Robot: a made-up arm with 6 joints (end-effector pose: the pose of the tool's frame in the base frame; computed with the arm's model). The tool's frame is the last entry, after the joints.
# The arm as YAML. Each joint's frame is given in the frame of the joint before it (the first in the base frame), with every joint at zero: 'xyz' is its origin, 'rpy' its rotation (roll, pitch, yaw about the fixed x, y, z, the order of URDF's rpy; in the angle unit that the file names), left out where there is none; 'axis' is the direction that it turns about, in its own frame. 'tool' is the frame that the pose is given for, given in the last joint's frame.
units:
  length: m
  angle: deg
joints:
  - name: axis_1
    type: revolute
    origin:
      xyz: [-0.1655, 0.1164, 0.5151]
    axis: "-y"
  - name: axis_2
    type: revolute
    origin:
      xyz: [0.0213, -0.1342, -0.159]
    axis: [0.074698, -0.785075, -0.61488]
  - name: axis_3
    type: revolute
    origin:
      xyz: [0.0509, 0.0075, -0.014]
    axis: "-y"
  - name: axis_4
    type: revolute
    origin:
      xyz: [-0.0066, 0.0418, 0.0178]
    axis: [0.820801, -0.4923, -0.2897]
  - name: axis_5
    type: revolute
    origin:
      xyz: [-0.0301, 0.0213, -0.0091]
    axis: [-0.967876, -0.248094, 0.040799]
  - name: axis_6
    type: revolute
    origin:
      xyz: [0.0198, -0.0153, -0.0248]
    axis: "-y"
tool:
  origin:
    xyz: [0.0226, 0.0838, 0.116]
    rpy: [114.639, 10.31, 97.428]
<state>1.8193 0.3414 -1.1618 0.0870 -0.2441 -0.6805</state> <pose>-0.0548 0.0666 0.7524 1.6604 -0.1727 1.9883</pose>
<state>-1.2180 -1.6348 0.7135 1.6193 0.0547 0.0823</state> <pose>-0.2274 -0.0426 0.4586 -2.6944 -0.1071 0.3240</pose>
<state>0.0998 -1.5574 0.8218 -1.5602 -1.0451 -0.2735</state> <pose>-0.1846 0.1185 0.3140 -2.7894 -0.0691 2.7530</pose>
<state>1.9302 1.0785 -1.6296 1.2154 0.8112 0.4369</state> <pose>-0.2376 0.0036 0.6532 -0.2326 -0.9889 2.0618</pose>
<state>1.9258 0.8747 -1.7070 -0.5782 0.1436 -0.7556</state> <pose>-0.0615 0.0987 0.7091 2.0644 0.3777 1.7986</pose>
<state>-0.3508 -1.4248 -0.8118 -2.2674 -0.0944 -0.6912</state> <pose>-0.2526 -0.0520 0.4087 2.7815 -0.8099 -0.4309</pose>
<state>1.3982 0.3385 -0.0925 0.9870 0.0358 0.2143</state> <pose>-0.1286 0.0450 0.5188 -0.4516 -0.2769 2.2094</pose>
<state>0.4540 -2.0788 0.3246 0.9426 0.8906 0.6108</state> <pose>-0.1972 0.0791 0.4713 1.7984 0.2597 2.4454</pose>
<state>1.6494 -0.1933 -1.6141 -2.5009 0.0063 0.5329</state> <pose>-0.1095 0.0901 0.5827 -2.4584 -0.0919 -2.6233</pose>
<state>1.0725 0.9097 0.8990 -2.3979 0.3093 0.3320</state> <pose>0.1140 0.0359 0.5176 0.9539 0.7190 -0.4965</pose>
